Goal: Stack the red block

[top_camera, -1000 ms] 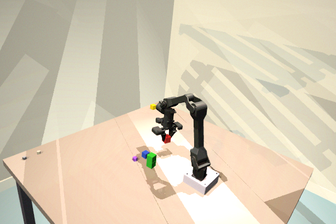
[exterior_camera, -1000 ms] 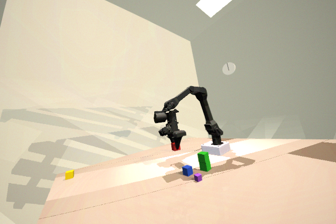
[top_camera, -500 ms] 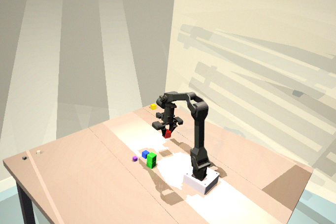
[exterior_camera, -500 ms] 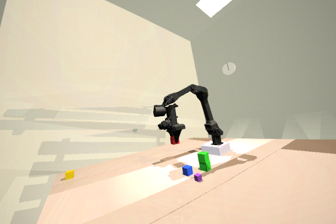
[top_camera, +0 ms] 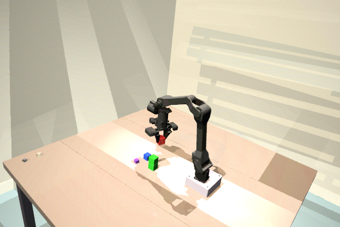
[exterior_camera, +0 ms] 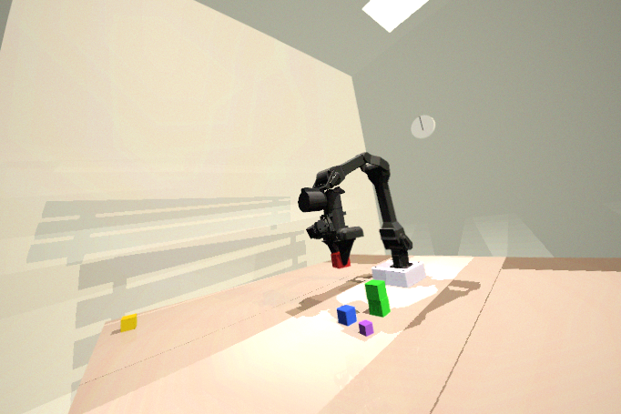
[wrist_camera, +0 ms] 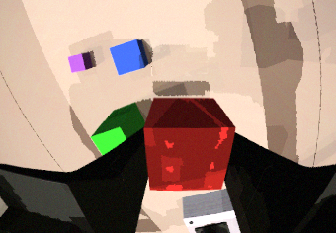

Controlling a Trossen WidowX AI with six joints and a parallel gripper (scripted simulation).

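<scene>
Now: the blue block 60 mm ahead of my gripper tip, 40 mm to the left of it and 110 mm below it. The rest, counted from my gripper tip: yellow block 440 mm ahead, 510 mm to the right, 110 mm below; small purple block 80 mm ahead, 110 mm to the left, 110 mm below; red block 10 mm above.
</scene>
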